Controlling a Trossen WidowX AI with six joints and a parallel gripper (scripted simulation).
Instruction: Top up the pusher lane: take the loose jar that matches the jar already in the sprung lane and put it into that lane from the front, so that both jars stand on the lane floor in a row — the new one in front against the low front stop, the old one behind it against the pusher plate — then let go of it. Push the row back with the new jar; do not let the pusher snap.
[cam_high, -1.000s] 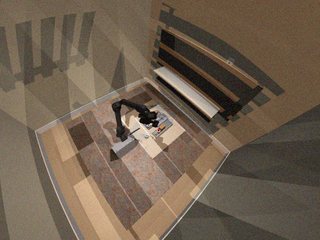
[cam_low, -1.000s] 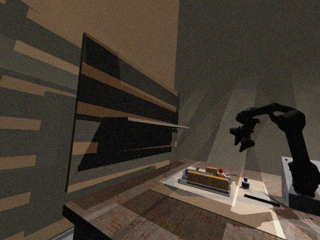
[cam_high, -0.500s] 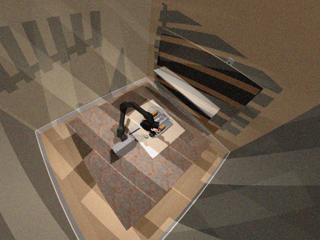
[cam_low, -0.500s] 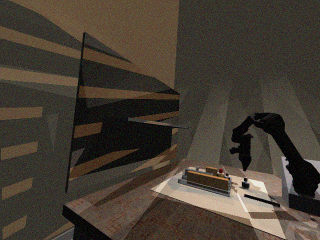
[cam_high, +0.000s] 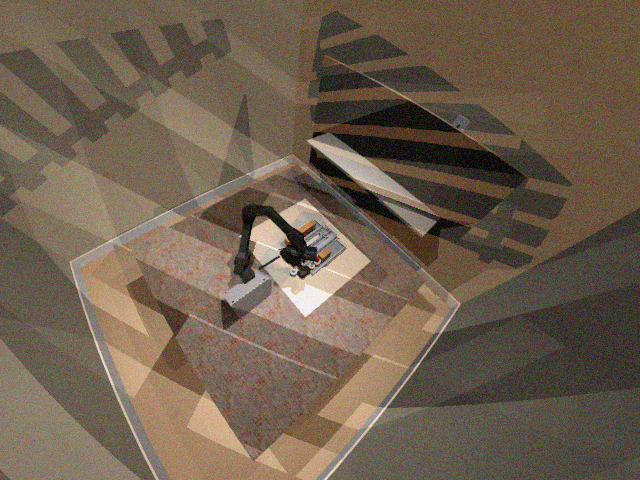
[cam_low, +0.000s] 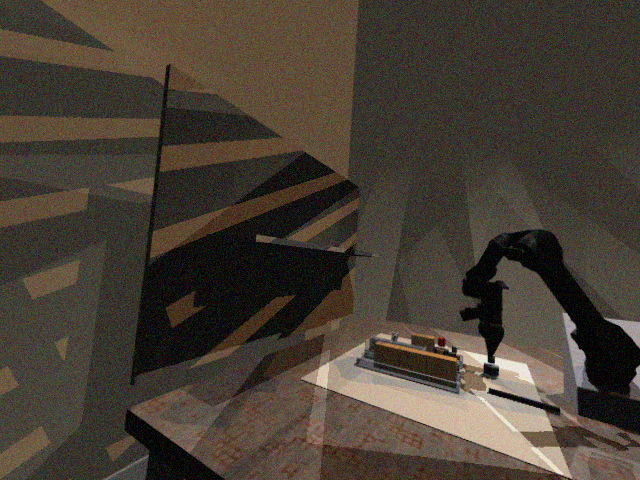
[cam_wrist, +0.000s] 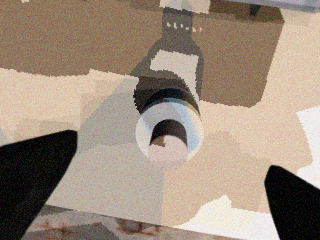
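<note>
My gripper tip is 140 mm to the right of the thin black rod, 70 mm past it and 60 mm above it. The rest, counted from my gripper tip: grey lane (240 mm ahead, 80 mm to the left, 50 mm below); wall shelf (600 mm ahead, 300 mm above, 110 mm to the left).
</note>
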